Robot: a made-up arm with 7 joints. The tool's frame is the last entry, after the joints.
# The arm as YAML. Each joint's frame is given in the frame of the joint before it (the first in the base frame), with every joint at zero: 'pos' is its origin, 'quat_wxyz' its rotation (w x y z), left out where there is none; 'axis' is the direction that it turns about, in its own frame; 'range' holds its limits. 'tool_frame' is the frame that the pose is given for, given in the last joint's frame.
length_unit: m
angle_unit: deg
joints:
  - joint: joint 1
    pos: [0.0, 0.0, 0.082]
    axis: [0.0, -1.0, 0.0]
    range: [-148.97, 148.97]
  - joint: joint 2
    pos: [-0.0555, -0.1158, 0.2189]
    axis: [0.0, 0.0, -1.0]
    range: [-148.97, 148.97]
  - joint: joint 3
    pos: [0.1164, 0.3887, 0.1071]
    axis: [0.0, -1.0, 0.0]
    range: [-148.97, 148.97]
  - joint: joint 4
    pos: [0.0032, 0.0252, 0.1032]
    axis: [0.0, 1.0, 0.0]
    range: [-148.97, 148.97]
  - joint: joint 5
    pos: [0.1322, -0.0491, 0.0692]
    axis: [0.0, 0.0, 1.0]
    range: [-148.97, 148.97]
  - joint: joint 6
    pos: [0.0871, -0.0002, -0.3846]
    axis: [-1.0, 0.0, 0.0]
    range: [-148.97, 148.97]
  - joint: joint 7
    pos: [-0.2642, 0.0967, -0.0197]
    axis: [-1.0, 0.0, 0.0]
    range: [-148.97, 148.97]
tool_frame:
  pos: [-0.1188, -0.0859, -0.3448]
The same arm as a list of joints. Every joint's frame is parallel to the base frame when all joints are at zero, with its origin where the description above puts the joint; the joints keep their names.
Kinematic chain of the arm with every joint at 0, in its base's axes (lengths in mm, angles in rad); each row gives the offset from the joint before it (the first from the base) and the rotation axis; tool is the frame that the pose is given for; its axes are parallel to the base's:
joint 1: xyz 0 0 82 axis -y
joint 2: xyz -55.5 -115.8 218.9 axis -z
joint 3: xyz 116.4 388.7 107.1 axis -y
joint 4: xyz 3.2 25.2 103.2 axis +y
joint 5: xyz 132.2 -49.1 69.2 axis +z
joint 6: xyz 87.1 -0.2 -384.6 axis -x
joint 7: xyz -264.2 96.7 -19.7 axis -x
tool: xyz -118.8 -85.9 -344.8
Joint limits (rad, base to tool): -2.6..2.6 -2.6..2.6 -2.6..2.6 -2.6..2.6 -2.6..2.6 -2.6..2.6 -2.6..2.6

